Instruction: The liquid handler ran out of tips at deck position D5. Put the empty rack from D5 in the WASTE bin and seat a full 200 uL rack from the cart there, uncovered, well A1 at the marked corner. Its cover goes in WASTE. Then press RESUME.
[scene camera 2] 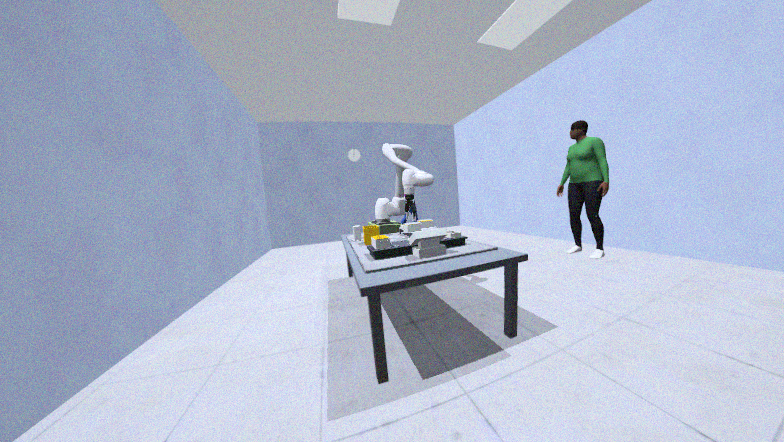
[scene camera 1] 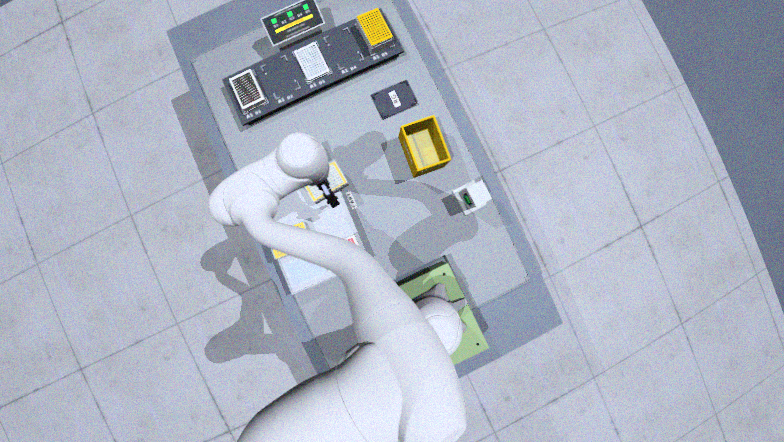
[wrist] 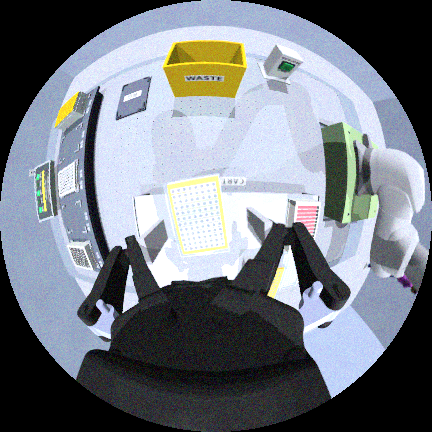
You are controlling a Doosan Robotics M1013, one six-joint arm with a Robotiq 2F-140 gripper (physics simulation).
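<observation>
My gripper is open and empty, pointing down over the cart. In the wrist view its fingertips stand on either side of a pale, yellow-edged rack, which looks covered; the exact height is hard to tell. A red rack and a yellow rack are partly hidden on the cart. A yellow rack sits at the deck end marked D5. The yellow WASTE bin looks empty. The green RESUME button is unpressed.
The deck also holds a white rack and a dark-holed rack. A screen stands behind it. A dark labelled box lies near the bin. A person stands beyond the table.
</observation>
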